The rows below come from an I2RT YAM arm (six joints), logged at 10 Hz.
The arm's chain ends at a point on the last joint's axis. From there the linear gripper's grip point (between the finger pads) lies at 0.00 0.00 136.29 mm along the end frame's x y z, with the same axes.
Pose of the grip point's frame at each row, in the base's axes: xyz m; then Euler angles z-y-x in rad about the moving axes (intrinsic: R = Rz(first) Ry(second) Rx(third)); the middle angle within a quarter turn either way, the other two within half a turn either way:
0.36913, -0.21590, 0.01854, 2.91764, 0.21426, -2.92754
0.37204, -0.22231, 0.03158, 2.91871, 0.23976, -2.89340
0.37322, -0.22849, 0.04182, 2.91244, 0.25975, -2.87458
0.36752, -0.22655, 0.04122, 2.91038, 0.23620, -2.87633
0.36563, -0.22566, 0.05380, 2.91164, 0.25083, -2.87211
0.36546, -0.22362, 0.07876, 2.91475, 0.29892, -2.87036
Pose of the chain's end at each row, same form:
0.34795, -0.18138, 0.14867, 2.91764, 0.21426, -2.92754
0.34884, -0.18272, 0.15991, 2.91871, 0.23976, -2.89340
0.34851, -0.18580, 0.16887, 2.91244, 0.25975, -2.87458
0.34575, -0.18472, 0.16909, 2.91038, 0.23620, -2.87633
0.34215, -0.18290, 0.18106, 2.91164, 0.25083, -2.87211
0.33599, -0.17934, 0.20424, 2.91475, 0.29892, -2.87036

